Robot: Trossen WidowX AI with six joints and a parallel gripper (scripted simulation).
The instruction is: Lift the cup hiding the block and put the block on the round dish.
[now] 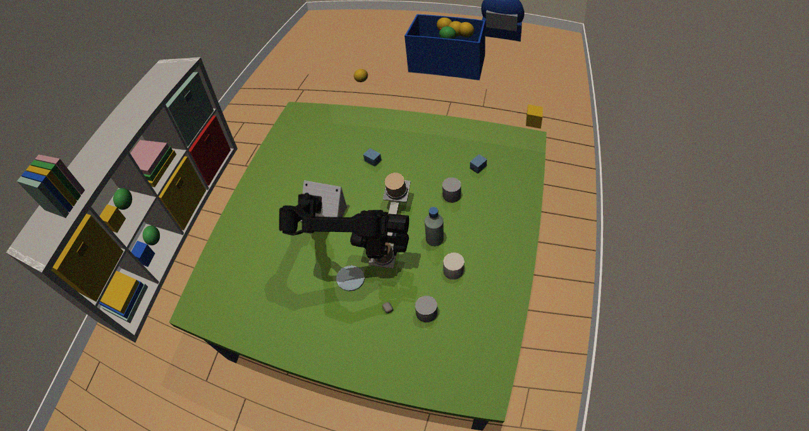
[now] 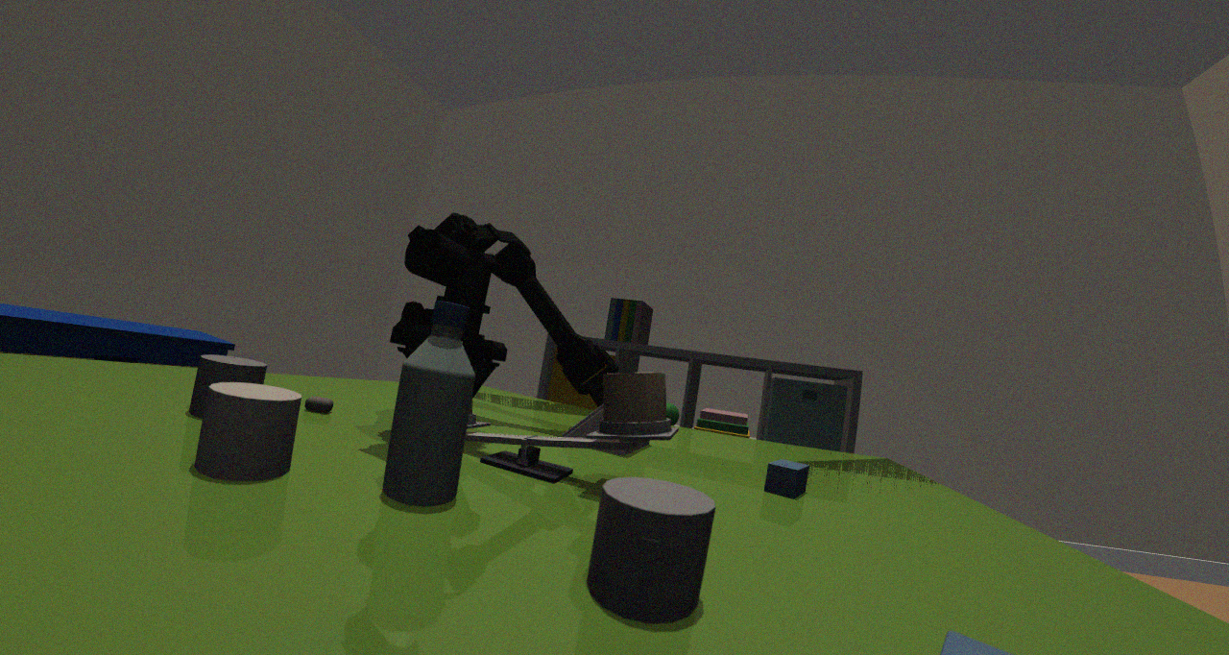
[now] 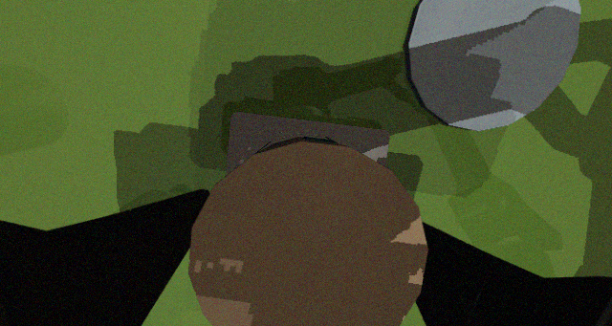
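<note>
Right now my gripper tip is 10 cm past the pale round dish, 10 cm to the left of it and 5 cm above it. From my gripper tip the other things lie so: balance: 1 cm behind, 14 cm to the left, 1 cm below; then grey block: 1 cm below; then brown cup: 2 cm to the right, 1 cm above.
</note>
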